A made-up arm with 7 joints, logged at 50 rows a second.
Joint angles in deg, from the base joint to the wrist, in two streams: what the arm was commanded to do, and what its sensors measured. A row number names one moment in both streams.
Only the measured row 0 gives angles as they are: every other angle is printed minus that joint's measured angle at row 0.
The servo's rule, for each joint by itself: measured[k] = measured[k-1] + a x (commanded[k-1-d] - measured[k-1]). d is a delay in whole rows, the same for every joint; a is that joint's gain. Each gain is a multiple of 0.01, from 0.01 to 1. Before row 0 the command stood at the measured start. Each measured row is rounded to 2 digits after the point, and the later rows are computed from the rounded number. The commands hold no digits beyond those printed.
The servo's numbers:
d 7
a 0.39 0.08 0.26 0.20 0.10 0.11 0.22
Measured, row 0:
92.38 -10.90 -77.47 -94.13 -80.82 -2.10 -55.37
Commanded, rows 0 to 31:
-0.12 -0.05 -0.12 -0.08 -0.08 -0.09 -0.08
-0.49 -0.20 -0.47 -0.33 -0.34 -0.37 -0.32
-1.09 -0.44 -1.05 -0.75 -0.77 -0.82 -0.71
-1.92 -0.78 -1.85 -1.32 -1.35 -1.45 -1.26
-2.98 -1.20 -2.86 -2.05 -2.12 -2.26 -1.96
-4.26 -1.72 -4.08 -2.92 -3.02 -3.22 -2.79
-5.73 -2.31 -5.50 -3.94 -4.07 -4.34 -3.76
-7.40 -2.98 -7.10 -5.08 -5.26 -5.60 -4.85
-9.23 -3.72 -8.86 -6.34 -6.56 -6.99 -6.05
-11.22 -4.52 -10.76 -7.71 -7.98 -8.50 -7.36
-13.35 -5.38 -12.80 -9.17 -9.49 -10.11 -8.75
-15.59 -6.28 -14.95 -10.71 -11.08 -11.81 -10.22
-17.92 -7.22 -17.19 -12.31 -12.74 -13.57 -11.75
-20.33 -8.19 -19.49 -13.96 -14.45 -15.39 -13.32
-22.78 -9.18 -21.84 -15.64 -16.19 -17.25 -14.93
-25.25 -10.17 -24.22 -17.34 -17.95 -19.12 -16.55
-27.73 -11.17 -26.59 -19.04 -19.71 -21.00 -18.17
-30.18 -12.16 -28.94 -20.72 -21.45 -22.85 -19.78
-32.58 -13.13 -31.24 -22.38 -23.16 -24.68 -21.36
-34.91 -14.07 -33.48 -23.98 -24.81 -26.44 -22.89
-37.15 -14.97 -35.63 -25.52 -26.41 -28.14 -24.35
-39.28 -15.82 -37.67 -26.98 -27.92 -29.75 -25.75
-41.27 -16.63 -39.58 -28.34 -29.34 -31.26 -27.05
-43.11 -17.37 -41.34 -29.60 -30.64 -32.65 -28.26
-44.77 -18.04 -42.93 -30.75 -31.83 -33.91 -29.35
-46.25 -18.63 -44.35 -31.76 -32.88 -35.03 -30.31
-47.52 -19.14 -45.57 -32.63 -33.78 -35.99 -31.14
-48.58 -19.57 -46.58 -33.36 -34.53 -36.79 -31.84
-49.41 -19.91 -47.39 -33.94 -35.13 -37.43 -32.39
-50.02 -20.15 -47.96 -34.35 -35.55 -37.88 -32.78
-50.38 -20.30 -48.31 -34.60 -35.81 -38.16 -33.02
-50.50 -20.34 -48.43 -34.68 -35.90 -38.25 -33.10
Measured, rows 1 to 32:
0.00 0.00 0.00 0.00 0.00 0.00 0.00
0.00 0.00 0.00 0.00 0.00 0.00 0.00
0.00 0.00 0.00 0.00 0.00 0.00 0.00
0.00 0.00 0.00 0.00 0.00 0.00 0.00
0.00 0.00 0.00 0.00 0.00 0.00 0.00
0.00 0.00 0.00 0.00 0.00 0.00 0.00
0.00 0.00 0.00 0.00 0.00 0.00 0.00
-0.05 0.00 -0.03 -0.02 -0.01 -0.01 -0.02
-0.22 -0.02 -0.14 -0.08 -0.04 -0.05 -0.09
-0.56 -0.05 -0.38 -0.21 -0.11 -0.13 -0.23
-1.09 -0.11 -0.76 -0.43 -0.23 -0.28 -0.46
-1.83 -0.20 -1.31 -0.75 -0.42 -0.50 -0.79
-2.78 -0.32 -2.03 -1.18 -0.68 -0.80 -1.23
-3.93 -0.48 -2.93 -1.73 -1.02 -1.19 -1.79
-5.28 -0.68 -4.01 -2.40 -1.44 -1.68 -2.46
-6.82 -0.92 -5.27 -3.19 -1.95 -2.26 -3.25
-8.54 -1.21 -6.70 -4.09 -2.55 -2.95 -4.15
-10.42 -1.54 -8.29 -5.11 -3.24 -3.74 -5.16
-12.44 -1.92 -10.02 -6.23 -4.02 -4.63 -6.27
-14.58 -2.34 -11.88 -7.45 -4.89 -5.61 -7.48
-16.82 -2.81 -13.86 -8.75 -5.85 -6.69 -8.76
-19.14 -3.32 -15.93 -10.13 -6.88 -7.85 -10.12
-21.52 -3.87 -18.09 -11.57 -7.99 -9.09 -11.53
-23.94 -4.45 -20.30 -13.06 -9.16 -10.40 -12.99
-26.37 -5.07 -22.55 -14.59 -10.39 -11.77 -14.48
-28.79 -5.71 -24.81 -16.15 -11.67 -13.19 -15.99
-31.18 -6.38 -27.06 -17.72 -12.98 -14.65 -17.51
-33.51 -7.07 -29.29 -19.28 -14.32 -16.13 -19.01
-35.76 -7.77 -31.47 -20.82 -15.68 -17.63 -20.49
-37.91 -8.48 -33.58 -22.32 -17.05 -19.13 -21.93
-39.94 -9.19 -35.60 -23.78 -18.41 -20.62 -23.32
-41.82 -9.90 -37.51 -25.17 -19.75 -22.08 -24.65

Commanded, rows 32 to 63:
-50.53 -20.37 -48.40 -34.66 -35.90 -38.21 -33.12
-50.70 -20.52 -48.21 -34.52 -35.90 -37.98 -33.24
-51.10 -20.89 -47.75 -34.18 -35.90 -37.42 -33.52
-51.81 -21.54 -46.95 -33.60 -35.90 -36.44 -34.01
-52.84 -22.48 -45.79 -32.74 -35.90 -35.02 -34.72
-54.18 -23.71 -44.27 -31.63 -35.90 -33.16 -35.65
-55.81 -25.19 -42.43 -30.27 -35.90 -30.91 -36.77
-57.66 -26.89 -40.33 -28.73 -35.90 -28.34 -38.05
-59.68 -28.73 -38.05 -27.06 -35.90 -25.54 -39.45
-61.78 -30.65 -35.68 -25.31 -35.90 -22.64 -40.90
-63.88 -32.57 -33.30 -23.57 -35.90 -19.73 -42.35
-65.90 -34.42 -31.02 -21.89 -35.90 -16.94 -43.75
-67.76 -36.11 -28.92 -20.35 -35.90 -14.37 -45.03
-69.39 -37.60 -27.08 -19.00 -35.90 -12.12 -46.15
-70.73 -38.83 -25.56 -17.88 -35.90 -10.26 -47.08
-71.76 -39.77 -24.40 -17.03 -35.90 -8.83 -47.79
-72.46 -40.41 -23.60 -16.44 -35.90 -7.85 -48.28
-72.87 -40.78 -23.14 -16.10 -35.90 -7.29 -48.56
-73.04 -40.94 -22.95 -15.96 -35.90 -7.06 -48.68
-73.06 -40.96 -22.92 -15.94 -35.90 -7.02 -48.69
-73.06 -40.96 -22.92 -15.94 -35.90 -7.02 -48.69
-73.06 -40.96 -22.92 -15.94 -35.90 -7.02 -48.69
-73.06 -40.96 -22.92 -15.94 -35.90 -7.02 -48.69
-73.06 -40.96 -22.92 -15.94 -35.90 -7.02 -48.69
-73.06 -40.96 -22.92 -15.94 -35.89 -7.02 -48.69
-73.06 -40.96 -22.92 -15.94 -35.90 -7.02 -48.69
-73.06 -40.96 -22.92 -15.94 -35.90 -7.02 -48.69
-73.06 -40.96 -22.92 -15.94 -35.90 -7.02 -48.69
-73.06 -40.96 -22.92 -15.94 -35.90 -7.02 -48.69
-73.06 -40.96 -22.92 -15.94 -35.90 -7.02 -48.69
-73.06 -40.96 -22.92 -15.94 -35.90 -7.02 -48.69
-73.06 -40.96 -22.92 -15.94 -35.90 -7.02 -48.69
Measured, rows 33 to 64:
-43.55 -10.60 -39.29 -26.49 -21.06 -23.50 -25.90
-45.10 -11.28 -40.92 -27.72 -22.33 -24.87 -27.05
-46.46 -11.94 -42.39 -28.85 -23.55 -26.18 -28.10
-47.61 -12.58 -43.69 -29.87 -24.71 -27.42 -29.04
-48.55 -13.19 -44.80 -30.77 -25.79 -28.57 -29.86
-49.26 -13.76 -45.71 -31.54 -26.79 -29.62 -30.56
-49.74 -14.29 -46.42 -32.17 -27.70 -30.57 -31.12
-50.05 -14.78 -46.93 -32.67 -28.52 -31.41 -31.56
-50.30 -15.24 -47.26 -33.04 -29.26 -32.13 -31.93
-50.61 -15.69 -47.39 -33.27 -29.92 -32.71 -32.28
-51.08 -16.16 -47.28 -33.34 -30.52 -33.12 -32.66
-51.77 -16.67 -46.89 -33.22 -31.06 -33.33 -33.11
-52.71 -17.23 -46.21 -32.90 -31.54 -33.31 -33.67
-53.92 -17.87 -45.23 -32.37 -31.98 -33.05 -34.35
-55.38 -18.59 -43.96 -31.64 -32.37 -32.53 -35.16
-57.06 -19.40 -42.42 -30.72 -32.72 -31.76 -36.10
-58.90 -20.30 -40.67 -29.64 -33.04 -30.76 -37.16
-60.84 -21.28 -38.75 -28.43 -33.33 -29.55 -38.30
-62.81 -22.33 -36.74 -27.12 -33.59 -28.16 -39.50
-64.74 -23.43 -34.71 -25.77 -33.82 -26.64 -40.72
-66.55 -24.56 -32.73 -24.42 -34.03 -25.04 -41.91
-68.18 -25.70 -30.87 -23.11 -34.22 -23.41 -43.05
-69.58 -26.83 -29.19 -21.89 -34.39 -21.81 -44.09
-70.70 -27.92 -27.74 -20.80 -34.54 -20.27 -45.01
-71.55 -28.95 -26.54 -19.86 -34.68 -18.84 -45.79
-72.13 -29.91 -25.61 -19.08 -34.80 -17.54 -46.43
-72.49 -30.79 -24.91 -18.45 -34.91 -16.38 -46.93
-72.71 -31.60 -24.39 -17.95 -35.01 -15.35 -47.32
-72.85 -32.35 -24.01 -17.55 -35.10 -14.43 -47.62
-72.93 -33.04 -23.73 -17.23 -35.18 -13.61 -47.86
-72.98 -33.67 -23.52 -16.97 -35.25 -12.89 -48.04
-73.01 -34.25 -23.36 -16.76 -35.31 -12.24 -48.18

